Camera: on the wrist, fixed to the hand. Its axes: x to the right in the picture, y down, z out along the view.
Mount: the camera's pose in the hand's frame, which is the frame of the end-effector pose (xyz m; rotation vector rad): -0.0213 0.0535 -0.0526 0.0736 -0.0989 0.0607
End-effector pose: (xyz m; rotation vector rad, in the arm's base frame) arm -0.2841 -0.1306 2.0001 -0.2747 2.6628 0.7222
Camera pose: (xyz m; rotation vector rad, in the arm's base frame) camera -0.2951 -0.1105 2.0747 -0.1355 2.6065 0.6373
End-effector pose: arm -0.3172 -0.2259 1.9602 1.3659 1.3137 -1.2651
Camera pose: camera -0.2571 -0.1828 1.9848 1.3660 1.1601 -1.3338
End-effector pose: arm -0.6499 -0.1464 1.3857 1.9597 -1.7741 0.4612
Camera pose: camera -0.7026 -0.1038 1.4244 2.0150 -1.9076 0.4631
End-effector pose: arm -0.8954 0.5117 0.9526 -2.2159 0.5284 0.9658
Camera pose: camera -0.9145 0.4392 0.9740 -2.0858 0.5793 1.0645
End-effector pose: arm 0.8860 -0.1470 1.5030 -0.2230 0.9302 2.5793
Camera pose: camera 0.8844 -0.2249 1.4995 -0.0470 1.0076 2.5791
